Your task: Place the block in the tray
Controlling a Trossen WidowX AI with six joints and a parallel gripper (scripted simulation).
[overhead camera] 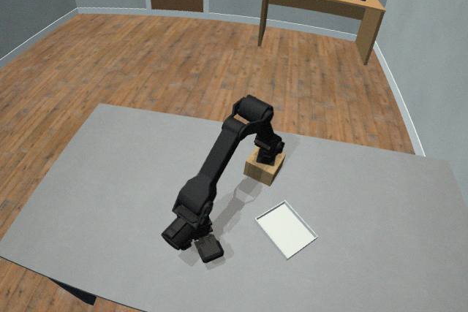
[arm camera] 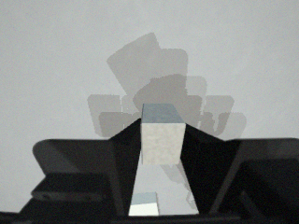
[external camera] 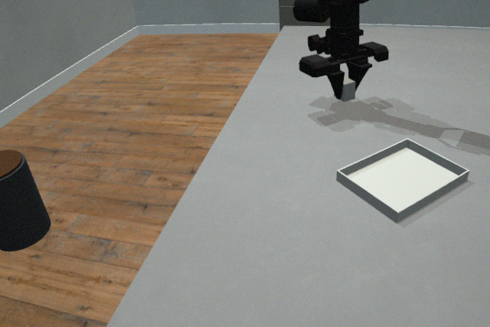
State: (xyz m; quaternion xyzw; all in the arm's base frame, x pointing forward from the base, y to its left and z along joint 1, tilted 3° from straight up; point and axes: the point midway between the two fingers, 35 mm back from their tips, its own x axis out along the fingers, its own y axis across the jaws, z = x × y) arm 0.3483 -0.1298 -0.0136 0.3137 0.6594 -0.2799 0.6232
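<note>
Now: the white tray 120 mm behind my hand, 240 mm to the left of it and 60 mm below it. Round my hand: grey block (20 mm below).
</note>
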